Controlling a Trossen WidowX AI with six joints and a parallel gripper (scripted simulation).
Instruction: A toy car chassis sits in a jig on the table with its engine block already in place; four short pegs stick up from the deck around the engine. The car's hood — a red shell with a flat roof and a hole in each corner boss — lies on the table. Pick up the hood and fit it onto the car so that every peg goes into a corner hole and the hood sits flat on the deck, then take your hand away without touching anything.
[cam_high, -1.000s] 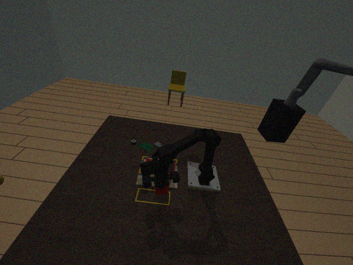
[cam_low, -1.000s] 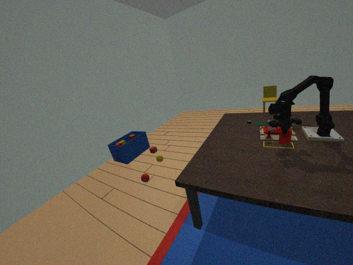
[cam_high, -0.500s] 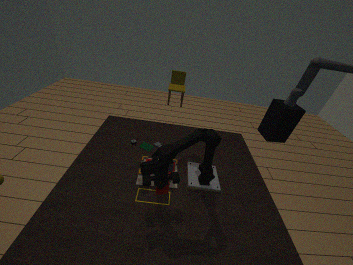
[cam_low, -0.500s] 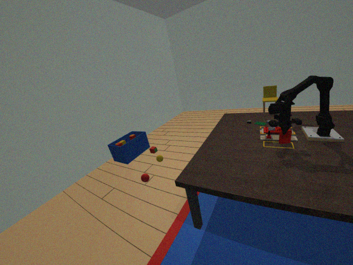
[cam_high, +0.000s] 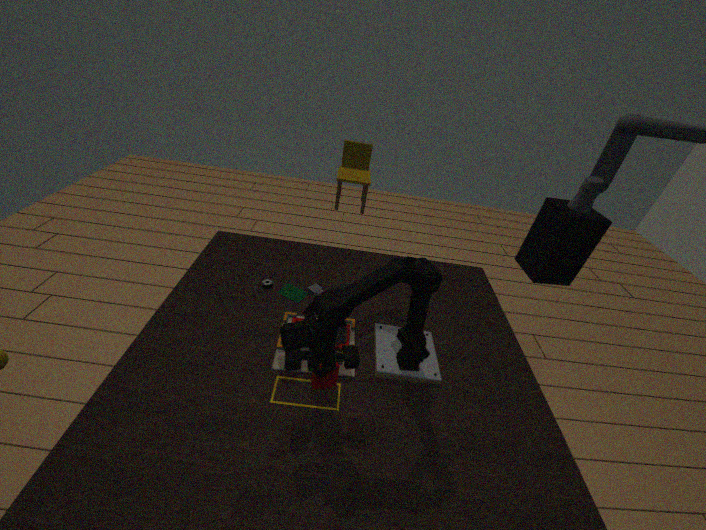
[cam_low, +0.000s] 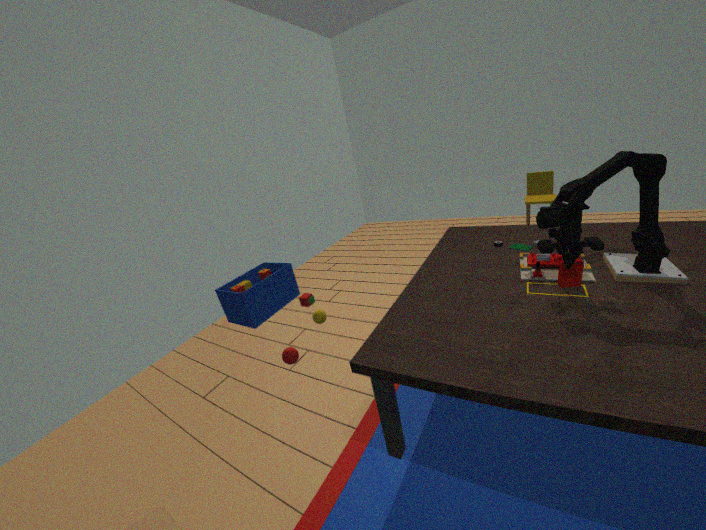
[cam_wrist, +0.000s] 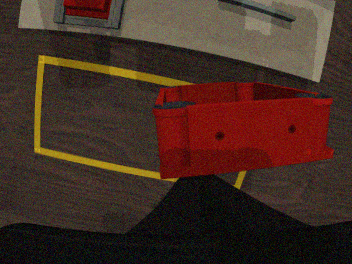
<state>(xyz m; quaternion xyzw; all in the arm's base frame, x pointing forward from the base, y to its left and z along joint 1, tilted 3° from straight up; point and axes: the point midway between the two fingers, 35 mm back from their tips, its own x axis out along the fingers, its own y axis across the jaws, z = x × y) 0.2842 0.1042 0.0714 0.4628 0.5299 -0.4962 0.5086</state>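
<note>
The red hood lies 30 mm below my gripper tip, 20 mm to the right of it and 20 mm behind it. Also, from my gripper tip: grey piece (430 mm to the right, 70 mm below, 10 mm ahead); then green plate (420 mm to the right, 110 mm ahead, 80 mm below); then grey jig plate (190 mm to the right, 70 mm below, 20 mm ahead).
</note>
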